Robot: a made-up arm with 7 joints. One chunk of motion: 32 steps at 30 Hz.
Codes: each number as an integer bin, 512 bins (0 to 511) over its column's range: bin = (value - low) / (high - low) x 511, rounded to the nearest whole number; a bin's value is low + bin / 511 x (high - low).
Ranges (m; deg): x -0.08..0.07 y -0.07..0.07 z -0.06..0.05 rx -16..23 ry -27..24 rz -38..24
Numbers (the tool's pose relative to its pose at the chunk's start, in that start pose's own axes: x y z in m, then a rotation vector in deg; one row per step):
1: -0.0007 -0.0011 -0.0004 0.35 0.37 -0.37
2: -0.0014 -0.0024 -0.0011 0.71 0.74 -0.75
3: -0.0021 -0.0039 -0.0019 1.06 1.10 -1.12
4: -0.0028 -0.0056 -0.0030 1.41 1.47 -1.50
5: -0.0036 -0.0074 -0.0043 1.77 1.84 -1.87
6: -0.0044 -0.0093 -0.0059 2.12 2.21 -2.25
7: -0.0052 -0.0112 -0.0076 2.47 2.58 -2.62
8: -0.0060 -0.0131 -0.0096 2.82 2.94 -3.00
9: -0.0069 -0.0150 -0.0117 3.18 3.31 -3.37
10: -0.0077 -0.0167 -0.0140 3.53 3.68 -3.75
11: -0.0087 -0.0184 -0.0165 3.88 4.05 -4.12
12: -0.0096 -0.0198 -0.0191 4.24 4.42 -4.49
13: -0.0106 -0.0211 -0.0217 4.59 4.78 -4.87
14: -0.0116 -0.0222 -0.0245 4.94 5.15 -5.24
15: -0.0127 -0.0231 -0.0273 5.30 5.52 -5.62
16: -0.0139 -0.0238 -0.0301 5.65 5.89 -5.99
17: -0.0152 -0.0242 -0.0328 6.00 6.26 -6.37
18: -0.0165 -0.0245 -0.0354 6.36 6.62 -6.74
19: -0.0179 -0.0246 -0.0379 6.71 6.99 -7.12
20: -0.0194 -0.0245 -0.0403 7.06 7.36 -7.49
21: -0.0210 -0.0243 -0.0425 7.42 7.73 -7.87
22: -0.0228 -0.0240 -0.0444 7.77 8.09 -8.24
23: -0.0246 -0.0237 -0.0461 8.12 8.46 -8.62
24: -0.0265 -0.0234 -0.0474 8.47 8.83 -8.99
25: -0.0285 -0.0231 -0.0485 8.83 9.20 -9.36
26: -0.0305 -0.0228 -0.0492 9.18 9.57 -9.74
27: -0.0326 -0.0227 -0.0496 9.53 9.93 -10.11
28: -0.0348 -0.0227 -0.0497 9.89 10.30 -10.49
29: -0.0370 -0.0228 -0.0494 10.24 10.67 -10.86
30: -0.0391 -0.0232 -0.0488 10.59 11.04 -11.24
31: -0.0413 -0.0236 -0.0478 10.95 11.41 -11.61
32: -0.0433 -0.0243 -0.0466 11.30 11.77 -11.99
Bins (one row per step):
1: 270 251 277 214 274 310
2: 268 247 274 219 278 307
3: 265 241 270 224 282 304
4: 263 235 265 228 285 301
5: 260 228 259 233 289 298
6: 258 222 251 237 293 295
7: 255 215 243 242 296 292
8: 252 208 234 247 300 288
9: 249 201 224 251 304 285
10: 246 195 214 256 307 282
11: 243 188 202 260 311 279
12: 240 183 190 265 315 276
13: 236 178 178 270 318 273
14: 233 174 165 274 322 270
15: 229 171 152 279 326 267
16: 225 169 139 284 330 264
17: 221 167 126 288 333 261
18: 216 166 114 293 337 258
19: 212 166 103 298 341 255
20: 206 166 92 302 344 251
21: 201 167 81 307 348 248
22: 195 168 72 311 352 245
23: 189 169 65 316 355 242
24: 182 170 59 321 359 239
25: 175 171 53 325 363 236
26: 169 172 50 330 366 233
27: 161 173 48 335 370 230
28: 154 173 48 339 374 227
29: 146 172 49 344 377 224
30: 139 171 52 348 381 221
31: 132 169 57 353 385 218
32: 125 167 62 358 388 214

